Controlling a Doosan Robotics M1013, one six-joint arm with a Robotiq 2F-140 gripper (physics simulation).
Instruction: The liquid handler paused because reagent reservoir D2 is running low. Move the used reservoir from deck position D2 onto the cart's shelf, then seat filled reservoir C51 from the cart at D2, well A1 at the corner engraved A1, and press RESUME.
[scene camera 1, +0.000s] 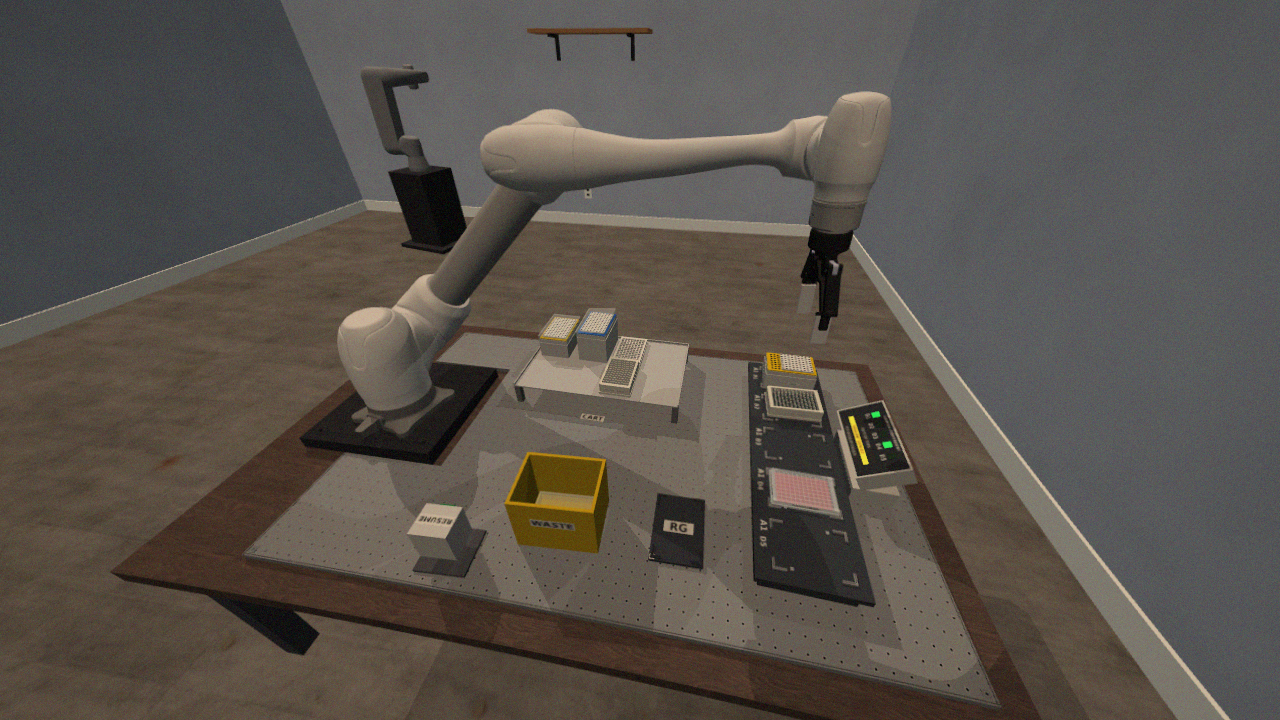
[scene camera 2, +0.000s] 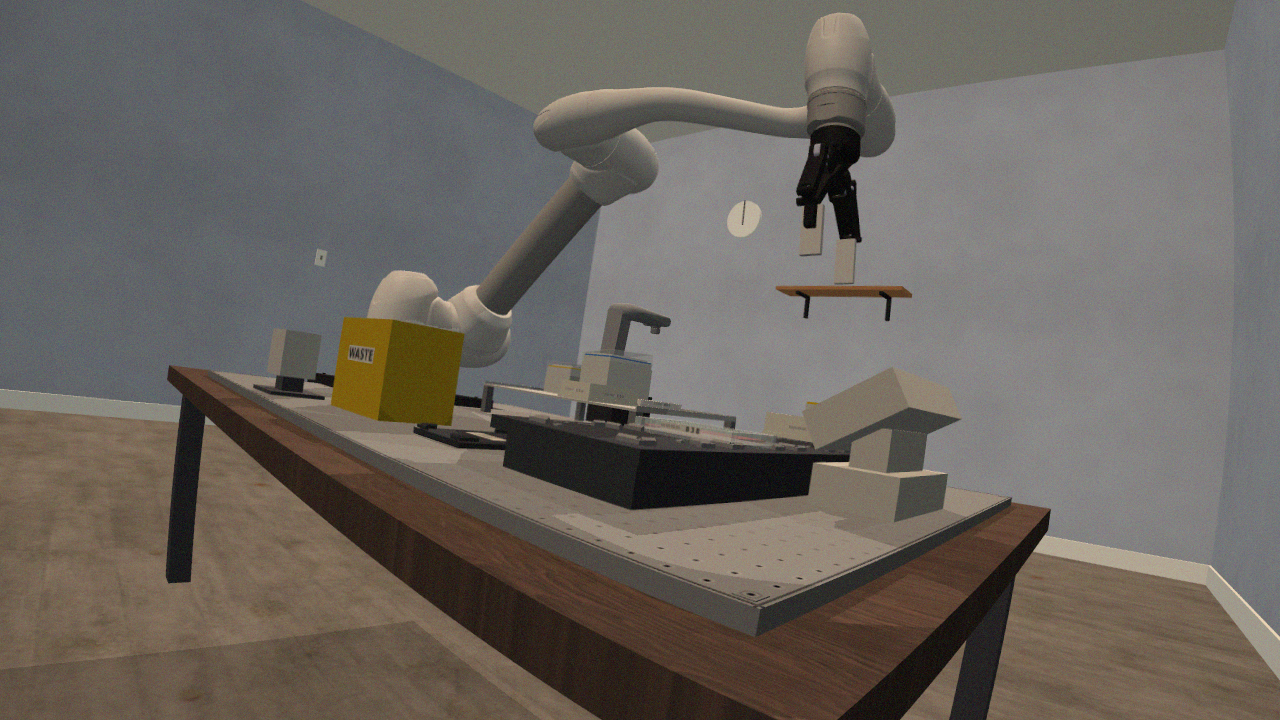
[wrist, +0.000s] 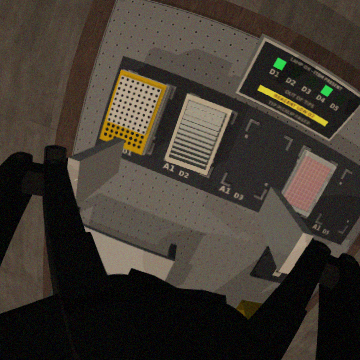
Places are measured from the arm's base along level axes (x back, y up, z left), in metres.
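Where they show: gripper, between the fingertips: (scene camera 1: 809, 326) (scene camera 2: 828, 270) (wrist: 192, 178); arm's base, origin of its link: (scene camera 1: 406, 407).
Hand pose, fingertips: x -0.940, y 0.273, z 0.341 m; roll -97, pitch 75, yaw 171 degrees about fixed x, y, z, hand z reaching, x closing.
Things, the pixels of their top centre, and the offset from my fingertips. "spot": a spot on its surface instead. Level surfaces: height alone.
- used reservoir, centre of its top: (scene camera 2: 820, 418) (wrist: 196, 135) (scene camera 1: 794, 398) dx -0.014, dy -0.210, dz +0.002 m
- dark deck, height of its surface: dy -0.246 m
- cart, centre of its top: (scene camera 2: 604, 398) (scene camera 1: 607, 362) (wrist: 99, 298) dx +0.501, dy -0.228, dz -0.015 m
- RESUME button, centre of its top: (scene camera 2: 297, 331) (scene camera 1: 435, 520) dx +0.557, dy -0.189, dz -0.599 m
- yellow tip rack, centre of its top: (wrist: 129, 112) (scene camera 1: 791, 362) dx +0.010, dy -0.182, dz +0.117 m
- pink plate, centre of its top: (scene camera 2: 705, 425) (wrist: 307, 185) (scene camera 1: 803, 488) dx -0.056, dy -0.232, dz -0.250 m
- status panel, a spot on its surface: (scene camera 1: 877, 443) spot: dx -0.182, dy -0.174, dz -0.124 m
- WASTE bin, centre of its top: (scene camera 2: 402, 325) (scene camera 1: 558, 480) dx +0.384, dy -0.159, dz -0.465 m
The used reservoir (scene camera 1: 793, 402) (wrist: 199, 134), a pale frame with slotted troughs, sits at D2 on the dark deck (scene camera 1: 792, 445) (wrist: 252, 160). My gripper (scene camera 1: 813, 315) (scene camera 2: 827, 246) (wrist: 192, 178) is open and empty, high above the deck's D1–D2 end. In the wrist view its pads stand far apart, with the reservoir beyond the gap. The cart (scene camera 1: 660, 374) (wrist: 127, 255) carries two low white pieces, a nearer one (scene camera 1: 619, 376) and a farther one (scene camera 1: 631, 349); their labels are unreadable, so I cannot tell which is C51. The RESUME button (scene camera 1: 440, 530) (scene camera 2: 293, 353) stands at the front left.
A yellow tip rack (scene camera 1: 789, 365) (wrist: 132, 112) is at D1, a pink plate (scene camera 1: 803, 491) (wrist: 309, 182) at D4. The status panel (scene camera 1: 877, 443) shows D1 and D4 lit. Two taller tip boxes (scene camera 1: 559, 334) (scene camera 1: 597, 334) stand on the cart. A WASTE bin (scene camera 1: 559, 530) (scene camera 2: 393, 371) stands front centre.
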